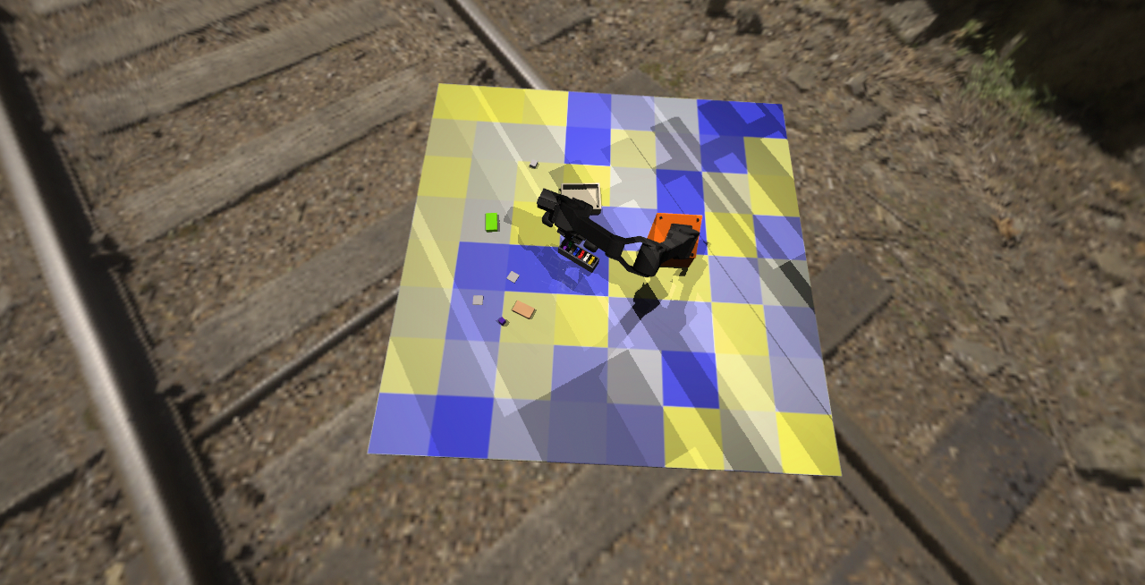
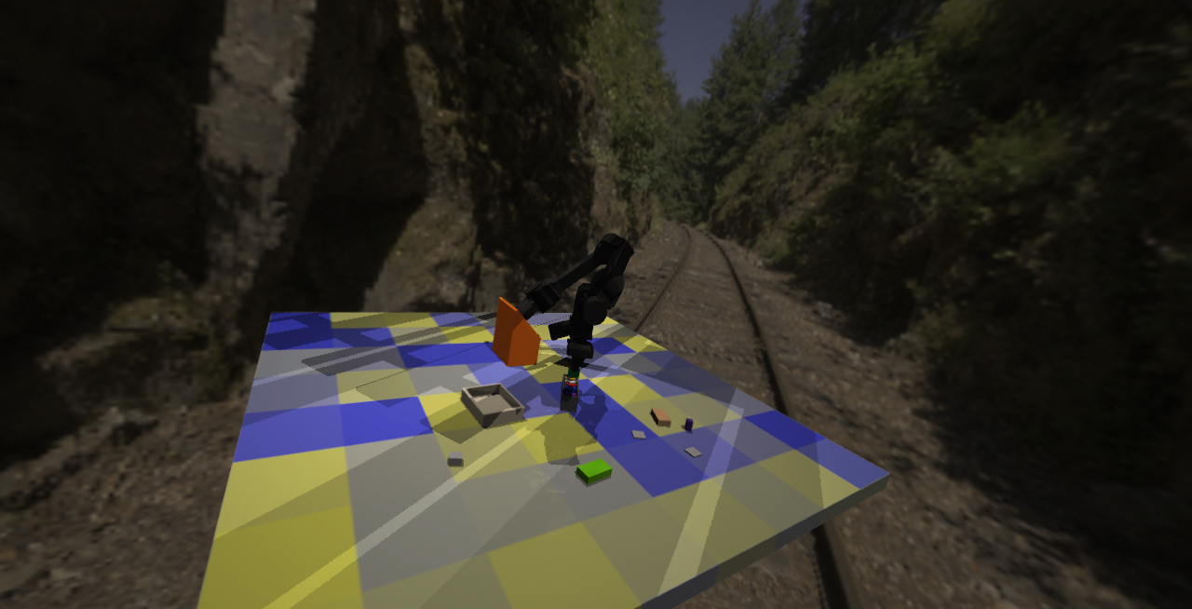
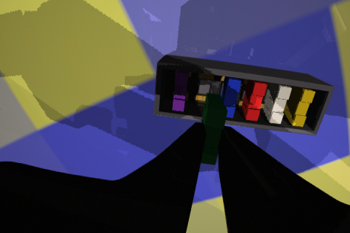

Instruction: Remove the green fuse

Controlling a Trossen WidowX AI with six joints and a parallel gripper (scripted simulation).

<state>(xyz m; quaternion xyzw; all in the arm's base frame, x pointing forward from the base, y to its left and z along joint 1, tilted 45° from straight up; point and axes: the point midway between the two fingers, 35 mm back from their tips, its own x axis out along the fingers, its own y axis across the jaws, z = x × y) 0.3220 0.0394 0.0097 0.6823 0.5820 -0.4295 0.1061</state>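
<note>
Right now the tray is 2 cm behind my gripper tip, 20 cm to the right of it and 9 cm below it. From my gripper tip the other things lie so: purple fuse 2 cm ahead, 1 cm to the right, 7 cm below; blue fuse 2 cm behind, 1 cm to the left, 7 cm below; green fuse 1 cm below.
</note>
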